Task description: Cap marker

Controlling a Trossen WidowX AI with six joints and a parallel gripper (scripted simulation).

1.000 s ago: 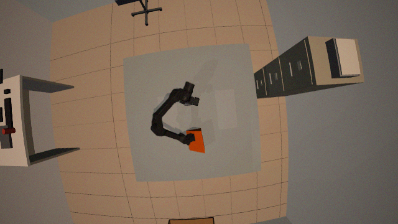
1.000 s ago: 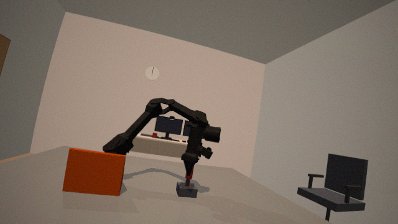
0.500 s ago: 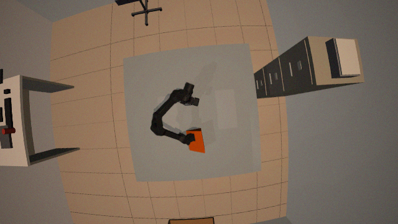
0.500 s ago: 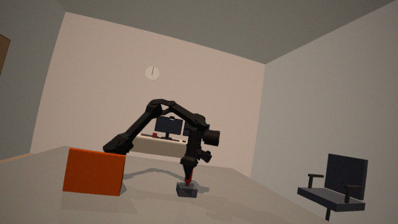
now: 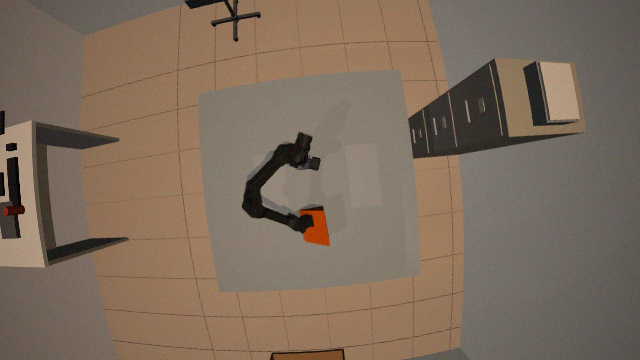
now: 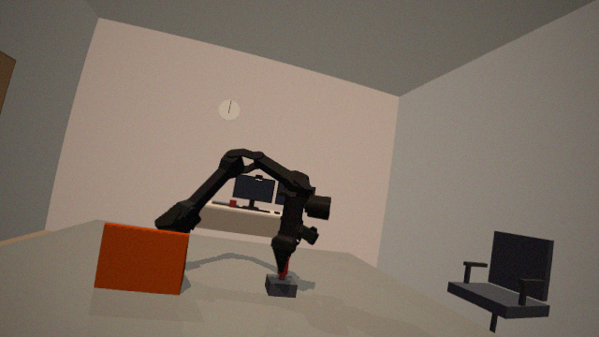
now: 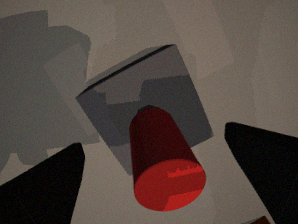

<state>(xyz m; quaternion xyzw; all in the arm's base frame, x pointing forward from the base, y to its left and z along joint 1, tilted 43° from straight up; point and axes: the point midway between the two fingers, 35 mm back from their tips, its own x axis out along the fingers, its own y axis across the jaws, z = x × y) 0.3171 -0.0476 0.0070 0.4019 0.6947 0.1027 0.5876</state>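
Right now my gripper tip is 10 mm below the red cap. The rest, counted from my gripper tip: dark grey holder block: 50 mm below.
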